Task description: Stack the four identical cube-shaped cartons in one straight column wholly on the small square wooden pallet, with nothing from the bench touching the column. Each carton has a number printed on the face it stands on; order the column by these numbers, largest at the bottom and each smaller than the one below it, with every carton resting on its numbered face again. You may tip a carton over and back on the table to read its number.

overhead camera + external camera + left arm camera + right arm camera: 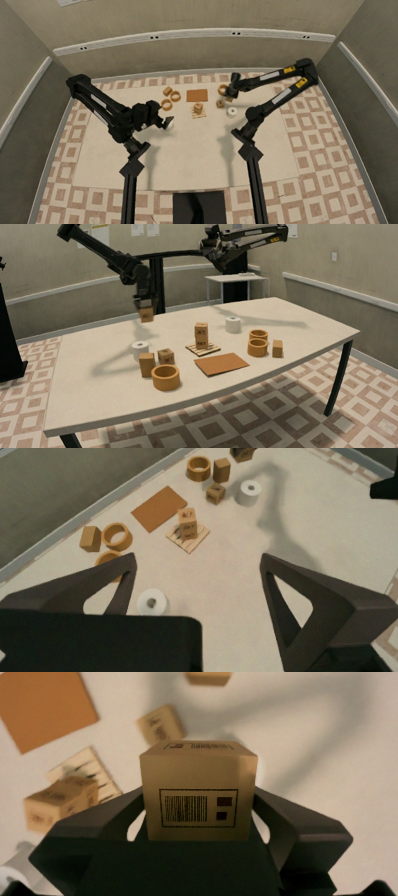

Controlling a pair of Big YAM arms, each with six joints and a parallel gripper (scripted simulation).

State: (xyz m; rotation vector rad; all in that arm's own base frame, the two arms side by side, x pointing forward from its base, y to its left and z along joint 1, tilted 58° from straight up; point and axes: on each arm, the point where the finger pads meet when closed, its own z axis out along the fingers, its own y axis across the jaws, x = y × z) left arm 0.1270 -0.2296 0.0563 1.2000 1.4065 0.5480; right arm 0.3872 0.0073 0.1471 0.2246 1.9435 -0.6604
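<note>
My right hand is 180 mm above the carton, 60 mm short of it and 40 mm to the right of it. Round my right hand: plain box: 160 mm below, 110 mm ahead, 60 mm to the right.
</note>
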